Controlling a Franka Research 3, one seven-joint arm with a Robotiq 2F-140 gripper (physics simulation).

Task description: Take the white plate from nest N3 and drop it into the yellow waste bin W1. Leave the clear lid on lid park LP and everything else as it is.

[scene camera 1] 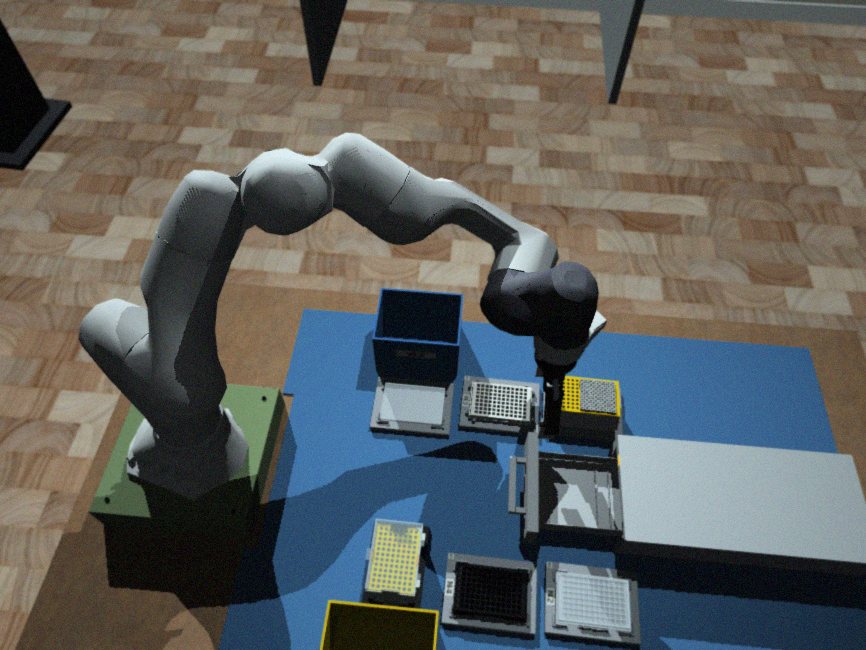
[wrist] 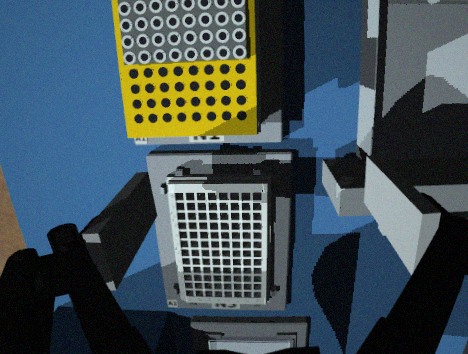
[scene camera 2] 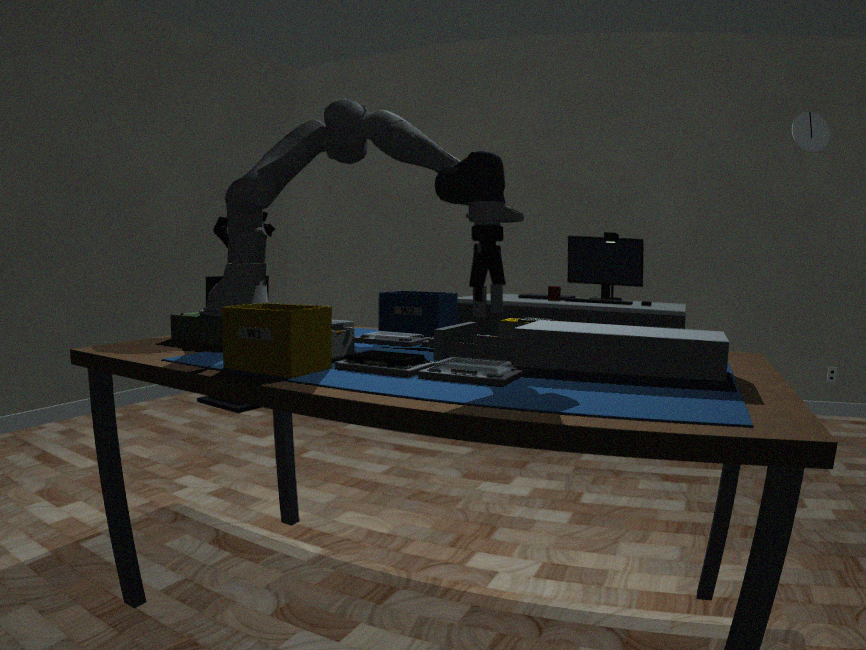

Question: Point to a grey instrument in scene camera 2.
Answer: At 603, 349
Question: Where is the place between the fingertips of my gripper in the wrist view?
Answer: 257, 187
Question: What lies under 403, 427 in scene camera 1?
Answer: A lid park LP.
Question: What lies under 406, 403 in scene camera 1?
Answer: A clear lid.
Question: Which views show my gripper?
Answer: Scene camera 1, the wrist view and scene camera 2: all of them.
